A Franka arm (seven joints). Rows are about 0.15 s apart.
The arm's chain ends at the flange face. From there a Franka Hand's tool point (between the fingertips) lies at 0.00 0.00 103.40 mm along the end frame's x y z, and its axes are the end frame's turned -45 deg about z.
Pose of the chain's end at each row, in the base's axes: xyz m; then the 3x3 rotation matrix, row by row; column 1 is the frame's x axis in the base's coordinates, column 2 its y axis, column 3 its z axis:
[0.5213, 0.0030, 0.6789], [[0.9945, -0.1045, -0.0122], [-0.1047, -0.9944, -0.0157], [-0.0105, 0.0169, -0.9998]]
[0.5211, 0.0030, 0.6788], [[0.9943, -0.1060, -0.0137], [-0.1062, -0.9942, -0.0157], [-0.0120, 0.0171, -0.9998]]
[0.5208, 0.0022, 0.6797], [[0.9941, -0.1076, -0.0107], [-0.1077, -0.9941, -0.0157], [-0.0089, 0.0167, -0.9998]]
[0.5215, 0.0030, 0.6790], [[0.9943, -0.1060, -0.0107], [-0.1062, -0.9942, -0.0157], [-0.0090, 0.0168, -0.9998]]
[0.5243, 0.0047, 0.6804], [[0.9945, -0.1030, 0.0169], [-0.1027, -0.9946, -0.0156], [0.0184, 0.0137, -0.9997]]
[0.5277, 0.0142, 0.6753], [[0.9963, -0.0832, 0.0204], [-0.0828, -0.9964, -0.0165], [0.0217, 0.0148, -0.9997]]
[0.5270, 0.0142, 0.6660], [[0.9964, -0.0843, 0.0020], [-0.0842, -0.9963, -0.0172], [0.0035, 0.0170, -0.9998]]
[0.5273, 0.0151, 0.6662], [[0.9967, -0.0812, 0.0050], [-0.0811, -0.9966, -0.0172], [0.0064, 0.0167, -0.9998]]
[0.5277, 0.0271, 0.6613], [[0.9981, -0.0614, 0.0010], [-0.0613, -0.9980, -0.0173], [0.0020, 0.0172, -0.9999]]
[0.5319, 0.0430, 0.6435], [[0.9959, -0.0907, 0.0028], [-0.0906, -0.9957, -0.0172], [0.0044, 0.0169, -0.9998]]
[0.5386, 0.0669, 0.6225], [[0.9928, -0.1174, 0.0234], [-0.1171, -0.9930, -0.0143], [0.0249, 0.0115, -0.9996]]
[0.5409, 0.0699, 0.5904], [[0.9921, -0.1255, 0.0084], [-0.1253, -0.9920, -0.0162], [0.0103, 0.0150, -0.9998]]
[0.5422, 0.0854, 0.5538], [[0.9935, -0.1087, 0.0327], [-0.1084, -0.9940, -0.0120], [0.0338, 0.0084, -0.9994]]
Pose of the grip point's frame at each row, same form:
[0.5200, 0.0014, 0.5755], [[0.7771, 0.6293, -0.0122], [0.6291, -0.7772, -0.0157], [-0.0194, 0.0045, -0.9998]]
[0.5197, 0.0014, 0.5754], [[0.7780, 0.6281, -0.0137], [0.6279, -0.7781, -0.0157], [-0.0206, 0.0036, -0.9998]]
[0.5197, 0.0006, 0.5763], [[0.7790, 0.6269, -0.0107], [0.6268, -0.7791, -0.0157], [-0.0181, 0.0055, -0.9998]]
[0.5204, 0.0014, 0.5756], [[0.7780, 0.6281, -0.0107], [0.6279, -0.7781, -0.0157], [-0.0182, 0.0055, -0.9998]]
[0.5260, 0.0031, 0.5770], [[0.7760, 0.6304, 0.0169], [0.6307, -0.7759, -0.0156], [0.0033, 0.0227, -0.9997]]
[0.5298, 0.0125, 0.5719], [[0.7633, 0.6457, 0.0204], [0.6460, -0.7631, -0.0165], [0.0049, 0.0258, -0.9997]]
[0.5272, 0.0124, 0.5626], [[0.7642, 0.6450, 0.0020], [0.6450, -0.7640, -0.0172], [-0.0095, 0.0145, -0.9998]]
[0.5278, 0.0133, 0.5628], [[0.7622, 0.6474, 0.0050], [0.6474, -0.7620, -0.0172], [-0.0073, 0.0163, -0.9998]]
[0.5278, 0.0253, 0.5579], [[0.7492, 0.6623, 0.0010], [0.6623, -0.7490, -0.0173], [-0.0107, 0.0136, -0.9999]]
[0.5322, 0.0412, 0.5401], [[0.7683, 0.6401, 0.0028], [0.6400, -0.7681, -0.0172], [-0.0088, 0.0151, -0.9998]]
[0.5410, 0.0654, 0.5191], [[0.7850, 0.6190, 0.0234], [0.6194, -0.7850, -0.0143], [0.0095, 0.0257, -0.9996]]
[0.5418, 0.0682, 0.4870], [[0.7903, 0.6128, 0.0084], [0.6128, -0.7901, -0.0162], [-0.0033, 0.0179, -0.9998]]
[0.5456, 0.0842, 0.4505], [[0.7794, 0.6256, 0.0327], [0.6262, -0.7795, -0.0120], [0.0180, 0.0298, -0.9994]]

